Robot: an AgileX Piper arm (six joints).
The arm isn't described. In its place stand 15 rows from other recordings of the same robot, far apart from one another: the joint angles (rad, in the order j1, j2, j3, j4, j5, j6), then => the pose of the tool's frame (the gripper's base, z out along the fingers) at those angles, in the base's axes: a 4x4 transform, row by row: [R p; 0 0 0 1], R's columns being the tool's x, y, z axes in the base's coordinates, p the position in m.
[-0.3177, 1.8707, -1.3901, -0.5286, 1.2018, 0.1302] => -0.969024 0.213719 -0.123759 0.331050; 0.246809 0.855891 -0.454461 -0.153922; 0.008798 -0.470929 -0.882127 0.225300; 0 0 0 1
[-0.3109, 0.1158, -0.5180, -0.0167, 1.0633, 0.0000] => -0.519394 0.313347 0.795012 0.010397; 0.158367 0.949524 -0.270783 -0.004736; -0.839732 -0.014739 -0.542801 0.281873; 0 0 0 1
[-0.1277, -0.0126, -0.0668, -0.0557, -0.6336, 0.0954] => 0.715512 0.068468 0.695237 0.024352; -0.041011 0.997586 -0.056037 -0.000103; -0.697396 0.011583 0.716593 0.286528; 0 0 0 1
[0.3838, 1.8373, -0.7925, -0.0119, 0.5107, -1.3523] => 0.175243 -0.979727 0.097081 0.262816; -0.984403 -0.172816 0.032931 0.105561; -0.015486 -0.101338 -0.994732 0.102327; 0 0 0 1
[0.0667, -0.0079, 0.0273, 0.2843, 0.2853, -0.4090] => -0.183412 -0.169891 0.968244 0.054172; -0.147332 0.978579 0.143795 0.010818; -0.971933 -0.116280 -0.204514 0.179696; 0 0 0 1
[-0.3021, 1.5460, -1.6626, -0.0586, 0.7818, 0.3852] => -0.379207 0.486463 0.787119 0.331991; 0.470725 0.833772 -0.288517 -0.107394; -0.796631 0.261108 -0.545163 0.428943; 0 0 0 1
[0.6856, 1.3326, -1.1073, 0.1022, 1.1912, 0.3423] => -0.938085 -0.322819 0.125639 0.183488; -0.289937 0.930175 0.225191 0.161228; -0.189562 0.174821 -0.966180 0.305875; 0 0 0 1
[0.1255, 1.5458, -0.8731, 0.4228, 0.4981, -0.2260] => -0.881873 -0.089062 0.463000 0.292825; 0.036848 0.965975 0.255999 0.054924; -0.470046 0.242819 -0.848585 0.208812; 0 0 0 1
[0.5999, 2.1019, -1.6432, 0.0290, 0.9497, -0.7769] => -0.187540 -0.963572 0.190675 0.362328; -0.962722 0.218836 0.158989 0.250429; -0.194924 -0.153750 -0.968693 0.188251; 0 0 0 1
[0.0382, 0.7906, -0.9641, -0.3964, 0.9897, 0.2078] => -0.640875 0.200756 0.740930 0.132788; -0.041582 0.954702 -0.294644 -0.024315; -0.766519 -0.219640 -0.603496 0.381844; 0 0 0 1
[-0.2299, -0.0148, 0.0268, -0.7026, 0.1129, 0.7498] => 0.004201 0.298324 0.954455 0.053212; 0.050566 0.953179 -0.298148 -0.019257; -0.998712 0.049516 -0.011081 0.197186; 0 0 0 1
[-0.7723, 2.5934, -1.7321, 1.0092, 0.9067, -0.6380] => -0.637368 0.517652 0.570787 0.378444; 0.763124 0.526701 0.374471 -0.283983; -0.106789 0.674257 -0.730735 0.011146; 0 0 0 1
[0.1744, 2.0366, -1.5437, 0.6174, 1.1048, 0.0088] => -0.995162 0.092286 0.033711 0.397407; 0.096060 0.841849 0.531095 0.117808; 0.020633 0.531764 -0.846641 0.202165; 0 0 0 1
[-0.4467, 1.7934, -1.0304, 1.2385, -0.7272, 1.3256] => 0.808268 -0.452693 0.376527 0.313303; 0.153805 -0.454944 -0.877137 -0.213477; 0.568372 0.766874 -0.298090 0.223086; 0 0 0 1
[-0.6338, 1.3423, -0.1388, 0.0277, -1.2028, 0.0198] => 0.087720 0.610418 0.787207 0.155018; -0.027545 0.791437 -0.610629 -0.116849; -0.995764 0.031880 0.086239 0.199014; 0 0 0 1
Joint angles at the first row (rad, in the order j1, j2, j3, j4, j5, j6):
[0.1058 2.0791 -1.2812 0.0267 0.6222 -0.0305]
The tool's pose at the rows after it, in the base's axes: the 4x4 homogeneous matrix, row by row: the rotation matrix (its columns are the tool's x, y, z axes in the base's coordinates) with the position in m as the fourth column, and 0 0 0 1 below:
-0.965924 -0.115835 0.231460 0.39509; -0.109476 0.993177 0.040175 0.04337; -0.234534 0.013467 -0.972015 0.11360; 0 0 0 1
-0.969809 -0.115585 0.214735 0.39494; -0.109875 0.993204 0.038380 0.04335; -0.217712 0.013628 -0.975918 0.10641; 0 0 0 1
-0.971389 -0.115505 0.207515 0.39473; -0.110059 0.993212 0.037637 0.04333; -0.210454 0.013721 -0.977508 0.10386; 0 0 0 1
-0.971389 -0.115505 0.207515 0.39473; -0.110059 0.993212 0.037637 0.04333; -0.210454 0.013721 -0.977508 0.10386; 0 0 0 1
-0.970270 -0.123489 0.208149 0.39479; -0.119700 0.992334 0.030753 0.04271; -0.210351 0.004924 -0.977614 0.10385; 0 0 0 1
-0.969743 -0.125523 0.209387 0.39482; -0.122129 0.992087 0.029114 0.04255; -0.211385 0.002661 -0.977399 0.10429; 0 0 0 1
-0.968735 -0.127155 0.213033 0.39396; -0.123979 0.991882 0.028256 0.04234; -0.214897 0.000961 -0.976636 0.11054; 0 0 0 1
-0.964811 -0.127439 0.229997 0.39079; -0.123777 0.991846 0.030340 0.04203; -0.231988 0.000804 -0.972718 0.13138; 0 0 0 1
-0.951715 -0.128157 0.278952 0.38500; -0.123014 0.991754 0.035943 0.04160; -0.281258 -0.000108 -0.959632 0.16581; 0 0 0 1
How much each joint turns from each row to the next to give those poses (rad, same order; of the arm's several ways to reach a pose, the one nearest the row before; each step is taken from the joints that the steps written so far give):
[0.0000 0.0056 -0.0008 0.0000 -0.0033 0.0018]
[0.0000 0.0181 0.0000 0.0000 -0.0009 0.0000]
[0.0000 0.0064 0.0000 0.0000 0.0011 0.0000]
[0.0000 0.0000 0.0000 0.0000 0.0000 0.0000]
[0.0000 0.0000 0.0000 -0.0119 0.0000 0.0001]
[0.0000 -0.0011 0.0000 -0.0030 0.0000 -0.0001]
[0.0000 -0.0164 0.0000 -0.0023 0.0127 0.0000]
[0.0000 -0.0547 0.0000 0.0000 0.0372 0.0000]
[0.0004 -0.0906 0.0000 0.0000 0.0396 0.0000]

